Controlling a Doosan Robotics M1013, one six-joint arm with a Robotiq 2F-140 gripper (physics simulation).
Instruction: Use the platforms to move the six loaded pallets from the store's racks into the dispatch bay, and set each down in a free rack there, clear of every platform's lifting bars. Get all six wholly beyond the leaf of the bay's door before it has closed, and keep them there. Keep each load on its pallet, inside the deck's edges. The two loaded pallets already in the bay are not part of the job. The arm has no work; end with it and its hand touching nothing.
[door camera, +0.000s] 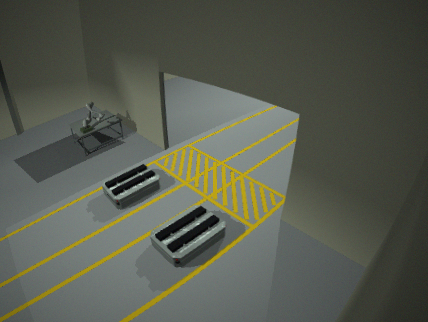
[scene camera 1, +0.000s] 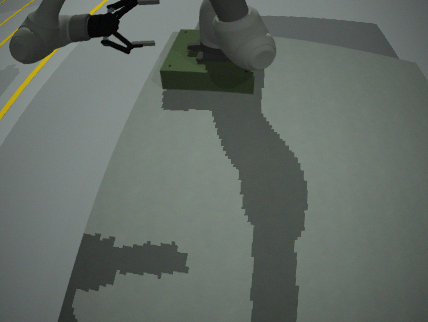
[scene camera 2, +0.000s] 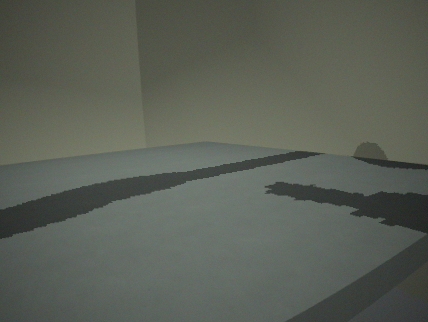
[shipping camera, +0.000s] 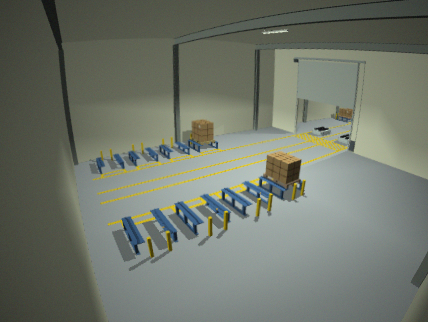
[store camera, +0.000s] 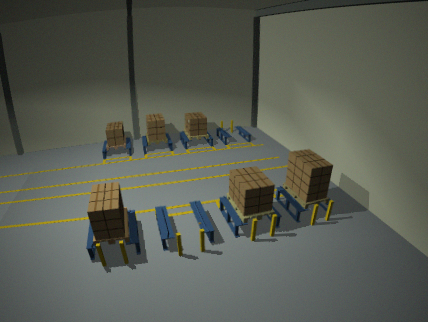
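Where they show: gripper, between the fingertips: (scene camera 1: 156, 21); arm's base, origin of its link: (door camera: 86, 127) (scene camera 1: 219, 50).
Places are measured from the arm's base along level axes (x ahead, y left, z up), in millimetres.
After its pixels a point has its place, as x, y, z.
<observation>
In the store camera view six loaded pallets stand on blue racks: three (store camera: 115, 135) @[-7957, -5370, 70] (store camera: 155, 128) @[-9561, -5171, 160] (store camera: 195, 125) @[-11183, -5032, 93] in the back row, three (store camera: 106, 212) @[-7275, 308, 334] (store camera: 251, 192) @[-10375, 630, 264] (store camera: 309, 177) @[-11940, 805, 365] in the front row. Two platforms with black lifting bars, one (door camera: 131, 185) (shipping camera: 321, 131) and another (door camera: 188, 235) (shipping camera: 345, 139), carry no load and stand on the lanes beside the hatched strip. The door's leaf (shipping camera: 327, 81) @[1468, -4041, 3034] hangs partly lowered. In the bay, two loaded pallets (shipping camera: 202, 132) @[8309, -7431, 156] (shipping camera: 283, 170) @[9047, -1956, 98] stand on racks; several racks (shipping camera: 132, 234) @[14229, -2725, -491] (shipping camera: 187, 216) @[12595, -2569, -495] (shipping camera: 134, 157) @[11878, -8021, -494] hold no pallet. My gripper (scene camera 1: 148, 23) @[272, -179, 281] is open and empty, above the table's left edge.
The arm's green base block (scene camera 1: 207, 80) @[163, -46, -38] stands on the table (scene camera 1: 200, 190) @[606, -56, -89]. Yellow posts (shipping camera: 210, 226) (store camera: 254, 230) stand at the outer ends of racks. Yellow lane lines run through the doorway, crossing the hatched strip (door camera: 220, 185) @[1243, -4531, -838]. Two store racks, one (store camera: 164, 225) @[-8497, 47, -491] in front and another (store camera: 243, 132) @[-13400, -4993, -491] at the back, show too.
</observation>
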